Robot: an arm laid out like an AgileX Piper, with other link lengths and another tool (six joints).
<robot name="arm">
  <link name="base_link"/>
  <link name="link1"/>
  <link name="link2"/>
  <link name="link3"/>
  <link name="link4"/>
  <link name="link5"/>
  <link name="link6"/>
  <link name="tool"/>
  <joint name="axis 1" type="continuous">
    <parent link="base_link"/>
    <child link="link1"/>
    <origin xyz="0 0 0.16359" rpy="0 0 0"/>
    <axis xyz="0 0 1"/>
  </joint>
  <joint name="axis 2" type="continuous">
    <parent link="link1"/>
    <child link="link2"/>
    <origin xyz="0 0 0" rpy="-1.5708 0 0"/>
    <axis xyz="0 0 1"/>
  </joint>
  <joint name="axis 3" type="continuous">
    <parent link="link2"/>
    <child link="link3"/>
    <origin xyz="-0.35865 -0.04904 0" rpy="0 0 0"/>
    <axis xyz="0 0 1"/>
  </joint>
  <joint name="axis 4" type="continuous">
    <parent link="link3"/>
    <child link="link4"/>
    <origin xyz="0.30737 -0.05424 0" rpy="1.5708 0 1.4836"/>
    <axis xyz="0 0 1"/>
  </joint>
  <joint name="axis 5" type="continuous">
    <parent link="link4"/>
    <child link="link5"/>
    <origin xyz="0 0 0" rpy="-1.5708 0 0"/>
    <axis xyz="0 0 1"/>
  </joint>
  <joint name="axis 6" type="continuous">
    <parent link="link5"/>
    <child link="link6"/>
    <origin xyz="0 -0.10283 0" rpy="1.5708 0 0"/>
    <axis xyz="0 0 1"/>
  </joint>
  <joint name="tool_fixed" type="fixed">
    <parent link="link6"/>
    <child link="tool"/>
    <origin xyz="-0.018 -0.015 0.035" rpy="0 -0.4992 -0.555"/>
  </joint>
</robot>
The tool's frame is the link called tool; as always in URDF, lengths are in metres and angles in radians. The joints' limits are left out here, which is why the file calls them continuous.
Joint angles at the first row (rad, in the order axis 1, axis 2, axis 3, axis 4, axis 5, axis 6):
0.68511, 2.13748, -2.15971, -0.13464, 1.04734, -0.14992
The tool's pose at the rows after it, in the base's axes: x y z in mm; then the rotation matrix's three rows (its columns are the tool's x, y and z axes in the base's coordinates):
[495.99 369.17 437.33], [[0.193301 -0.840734 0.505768], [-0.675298 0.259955 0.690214], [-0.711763 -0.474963 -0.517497]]
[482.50 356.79 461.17], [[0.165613 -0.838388 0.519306], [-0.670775 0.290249 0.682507], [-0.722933 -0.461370 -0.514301]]
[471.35 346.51 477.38], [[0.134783 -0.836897 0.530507], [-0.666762 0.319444 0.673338], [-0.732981 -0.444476 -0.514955]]
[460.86 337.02 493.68], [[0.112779 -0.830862 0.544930], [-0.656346 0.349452 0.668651], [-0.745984 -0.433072 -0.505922]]
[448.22 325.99 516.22], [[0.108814 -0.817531 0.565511], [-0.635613 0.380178 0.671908], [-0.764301 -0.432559 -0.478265]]
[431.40 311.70 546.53], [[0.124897 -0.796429 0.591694], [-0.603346 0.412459 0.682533], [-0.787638 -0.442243 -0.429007]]
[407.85 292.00 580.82], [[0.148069 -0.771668 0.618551], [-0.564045 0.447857 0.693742], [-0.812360 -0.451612 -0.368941]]
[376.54 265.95 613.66], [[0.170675 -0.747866 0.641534], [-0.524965 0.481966 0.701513], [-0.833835 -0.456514 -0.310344]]
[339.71 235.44 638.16], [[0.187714 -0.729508 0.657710], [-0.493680 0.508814 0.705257], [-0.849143 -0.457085 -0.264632]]
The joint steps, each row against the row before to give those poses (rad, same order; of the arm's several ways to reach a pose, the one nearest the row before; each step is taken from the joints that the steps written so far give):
0.00001, -0.05296, -0.01505, -0.00043, 0.06260, 0.02559
-0.00001, -0.04409, -0.00620, 0.00043, 0.05468, 0.02695
0.00000, -0.03378, -0.00175, 0.00067, 0.04466, 0.02877
0.00000, -0.03315, -0.00076, 0.00077, 0.03086, 0.02808
0.00000, -0.04314, -0.00038, 0.00042, 0.01738, 0.02416
-0.00001, -0.05802, 0.00124, 0.00000, 0.00549, 0.02006
0.00001, -0.07822, 0.01524, 0.00033, 0.00166, 0.02122
0.00002, -0.10166, 0.04220, 0.00021, 0.00147, 0.02129
-0.00001, -0.12073, 0.07654, 0.00001, 0.00013, 0.01797

